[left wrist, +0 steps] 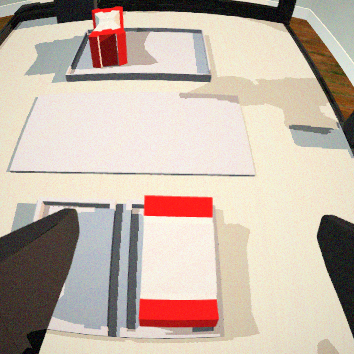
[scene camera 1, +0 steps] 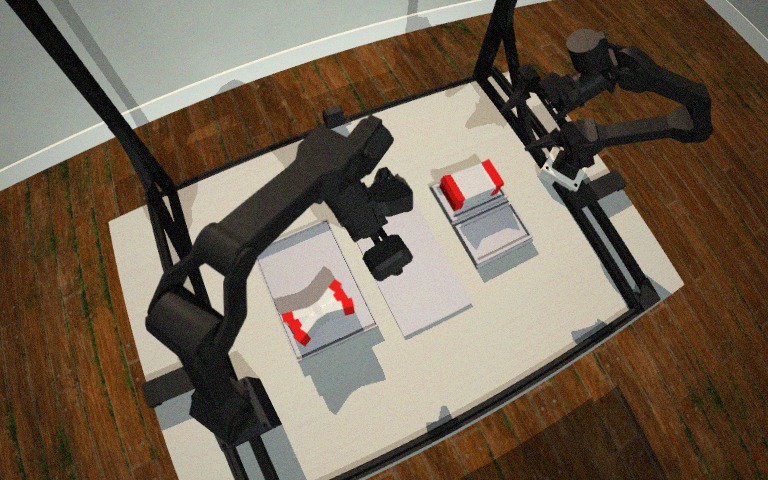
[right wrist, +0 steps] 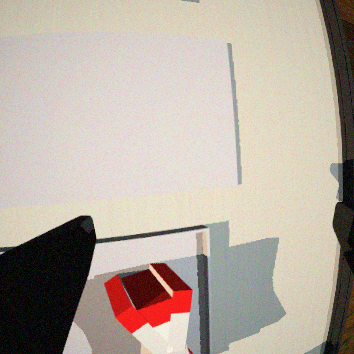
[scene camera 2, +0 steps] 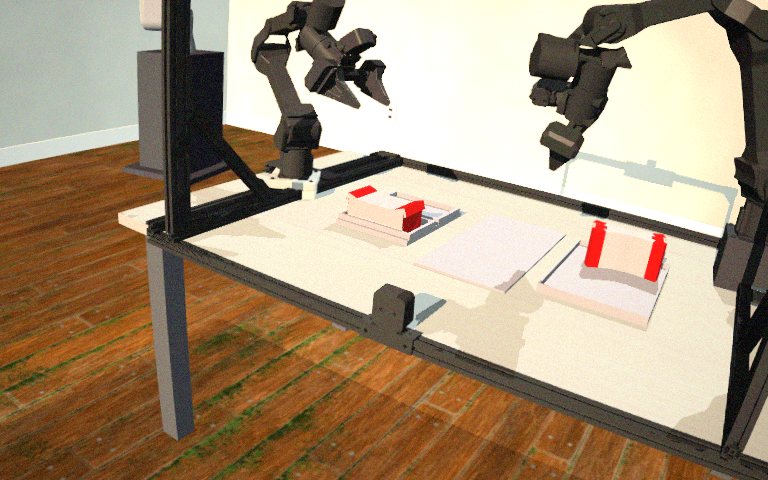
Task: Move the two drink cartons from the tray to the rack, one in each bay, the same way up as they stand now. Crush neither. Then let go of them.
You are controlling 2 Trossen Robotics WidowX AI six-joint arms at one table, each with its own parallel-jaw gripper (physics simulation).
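Frame: origin at the left arm's base, x ahead, y left, z up, level; centimetres.
Where they show: left gripper, fingertip midpoint: (left wrist: 203, 225) (scene camera 1: 512, 130) (scene camera 2: 374, 106); right gripper, fingertip midpoint: (right wrist: 218, 222) (scene camera 2: 560, 156); left arm's base, origin of the base link: (scene camera 1: 566, 165) (scene camera 2: 294, 175); right arm's base, origin of the base link: (scene camera 1: 234, 413) (scene camera 2: 754, 236).
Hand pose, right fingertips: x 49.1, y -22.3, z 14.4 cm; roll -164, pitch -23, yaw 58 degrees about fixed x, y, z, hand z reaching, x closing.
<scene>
Each offset is from my right fingertips to the top centre of the thing. "*": to the spot under its first point.
One red-ended white carton {dx -29.5, dy +4.6, dz -12.7 cm} (scene camera 1: 475, 182) (scene camera 2: 376, 210) (left wrist: 179, 257) lies lengthwise in one bay of the rack {dx -26.1, dy +9.8, dz -16.0 cm} (scene camera 1: 505, 249) (scene camera 2: 373, 229) (left wrist: 114, 280), in scene camera 1 the far bay; the other bay is empty. The other carton {dx +13.0, dy -6.5, dz -10.6 cm} (scene camera 1: 317, 308) (scene camera 2: 623, 257) (left wrist: 108, 47) (right wrist: 160, 310) rests in the tray {dx +8.9, dy -11.5, dz -16.4 cm} (scene camera 1: 300, 249) (scene camera 2: 594, 300) (left wrist: 140, 77) (right wrist: 204, 280); its white middle looks pinched inward. My right gripper (scene camera 1: 390, 263) (scene camera 2: 557, 164) (right wrist: 218, 222) is open and empty, high up, apart from that carton. My left gripper (scene camera 1: 515, 129) (scene camera 2: 373, 105) (left wrist: 203, 225) is open and empty, raised over the rack's side.
A flat pale panel (scene camera 1: 421, 271) (scene camera 2: 492, 249) (left wrist: 130, 135) (right wrist: 120, 120) lies on the table between the tray and the rack. Dark rails edge the table, and upright posts stand at its ends. A dark block {* dx -26.8, dy -31.7, dz -13.3 cm} (scene camera 1: 333, 116) (scene camera 2: 391, 308) sits on one long edge.
</scene>
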